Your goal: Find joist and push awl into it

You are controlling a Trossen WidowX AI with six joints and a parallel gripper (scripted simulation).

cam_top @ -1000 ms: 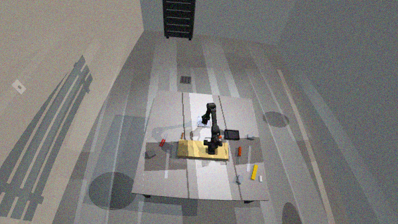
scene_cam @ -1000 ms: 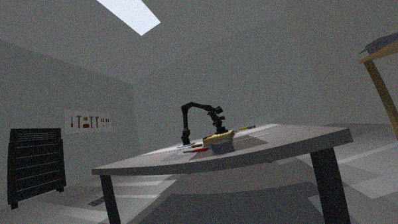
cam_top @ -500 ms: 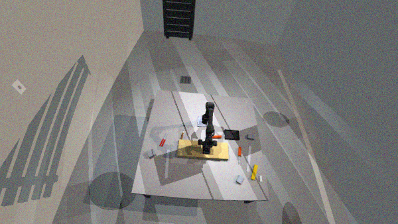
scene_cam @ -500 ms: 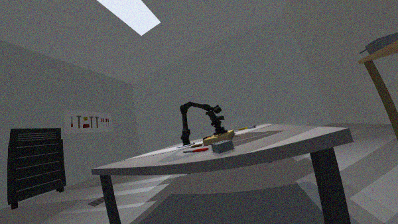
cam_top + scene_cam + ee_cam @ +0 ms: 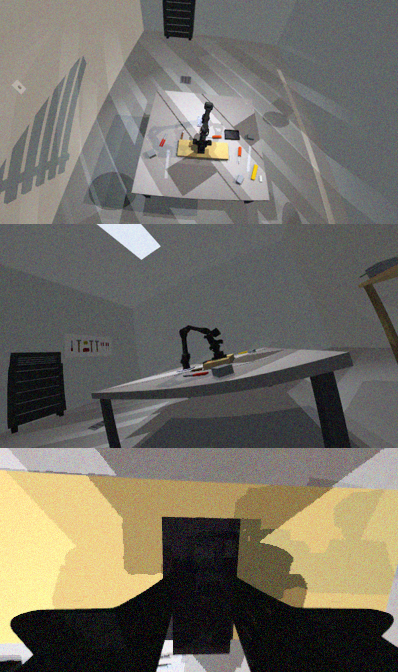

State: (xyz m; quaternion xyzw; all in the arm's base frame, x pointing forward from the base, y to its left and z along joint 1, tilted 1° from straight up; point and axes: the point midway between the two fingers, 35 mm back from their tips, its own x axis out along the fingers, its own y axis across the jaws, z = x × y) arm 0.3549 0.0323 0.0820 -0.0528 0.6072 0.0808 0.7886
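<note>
Right now my gripper tip is 270 mm past the black tray, 300 mm to the right of it and 50 mm above it. From my gripper tip the other things lie so: yellow bar: 100 mm ahead, 590 mm to the left, 60 mm below; awl: 140 mm behind, 240 mm to the right, 60 mm below; black stud finder: 10 mm ahead, 20 mm above.
</note>
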